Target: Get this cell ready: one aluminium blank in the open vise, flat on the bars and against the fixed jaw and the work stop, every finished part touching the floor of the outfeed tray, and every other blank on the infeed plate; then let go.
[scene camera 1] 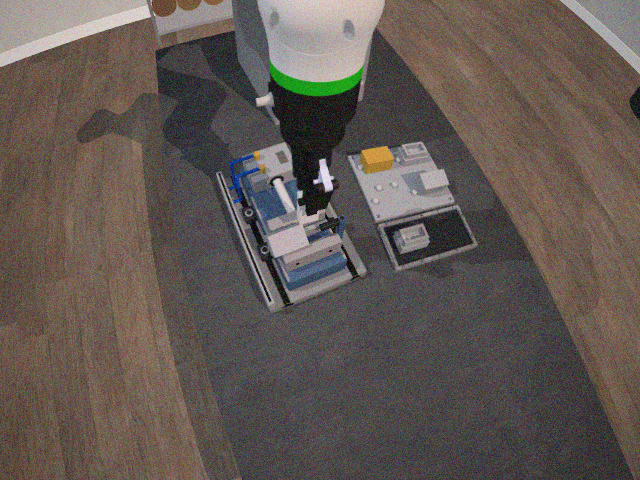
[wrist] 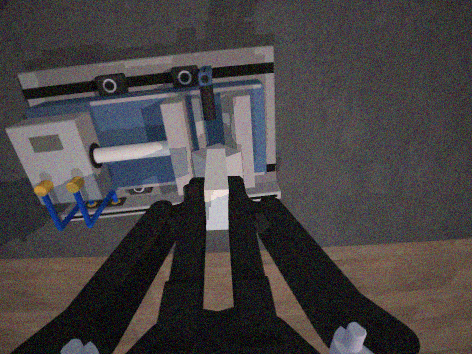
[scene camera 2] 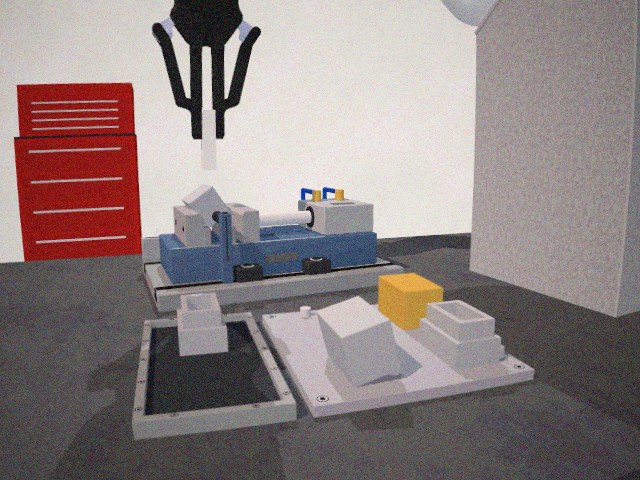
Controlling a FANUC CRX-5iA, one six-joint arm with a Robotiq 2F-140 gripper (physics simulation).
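Places are measured from the arm's base along level axes (x down, y right, z back), in centimetres.
Where they show: gripper, fingertip midpoint: [scene camera 1: 307,218] [wrist: 216,165] [scene camera 2: 208,169].
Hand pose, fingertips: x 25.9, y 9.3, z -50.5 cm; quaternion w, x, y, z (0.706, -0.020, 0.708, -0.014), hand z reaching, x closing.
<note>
Each offset is from my fingertips to the top centre of the thing. "*": to the spot under its first point.
My gripper [scene camera 1: 313,219] [scene camera 2: 208,164] [wrist: 216,165] is shut and empty, fingers down above the vise. One aluminium blank @[dx +2.1, dy +3.6, dz -0.4 cm] [scene camera 1: 287,239] [scene camera 2: 204,198] is tilted on edge between the fixed jaw [scene camera 1: 313,251] [scene camera 2: 189,225] [wrist: 244,135] and the moving jaw [scene camera 2: 245,222] [wrist: 176,135]; the fingers partly hide it in the wrist view. The work stop @[* dx +8.3, dy -7.1, dz +1.1 cm] [scene camera 2: 225,248] [wrist: 205,76] is a blue post with a dark rod. A stepped finished part @[dx +10.2, dy -20.4, dz -2.5 cm] [scene camera 1: 412,237] [scene camera 2: 202,330] stands in the outfeed tray [scene camera 1: 436,254] [scene camera 2: 214,424]. Another blank @[dx +8.9, dy -29.6, dz +8.3 cm] [scene camera 1: 434,179] [scene camera 2: 357,338] leans tilted on the infeed plate @[dx +13.5, dy -24.8, dz +12.2 cm] [scene camera 1: 392,207] [scene camera 2: 294,343].
A second stepped, pocketed part @[dx +10.0, dy -29.3, dz +17.0 cm] [scene camera 1: 414,151] [scene camera 2: 457,335] and a yellow block @[dx +9.9, dy -20.3, dz +16.9 cm] [scene camera 1: 376,159] [scene camera 2: 410,299] stand at the infeed plate's back side. The vise's white rod @[dx +5.7, dy +1.6, dz +8.9 cm] [scene camera 2: 284,218] [wrist: 131,151] leads to a grey housing @[* dx +6.2, dy -1.9, dz +16.2 cm] [scene camera 2: 342,217] [wrist: 52,145] with blue hoses. A red cabinet [scene camera 2: 80,191] stands behind.
</note>
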